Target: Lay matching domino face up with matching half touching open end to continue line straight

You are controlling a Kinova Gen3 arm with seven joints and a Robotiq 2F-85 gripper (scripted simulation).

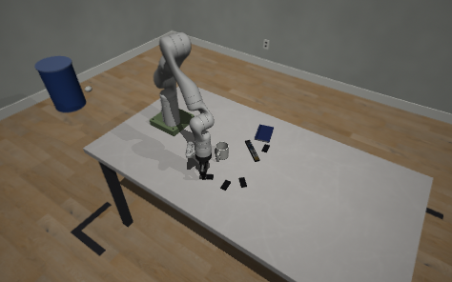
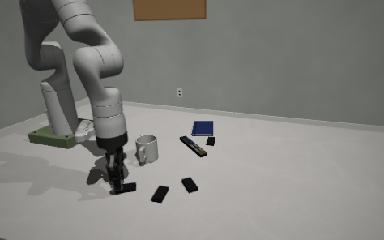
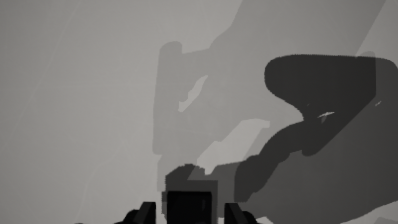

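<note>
The domino is 1 cm ahead of my hand, 1 cm to the left of it and 3 cm below it. From my hand the other things lie so: blue book 9 cm ahead, 46 cm to the left, 3 cm below; then white mug 1 cm behind, 17 cm to the left.
</note>
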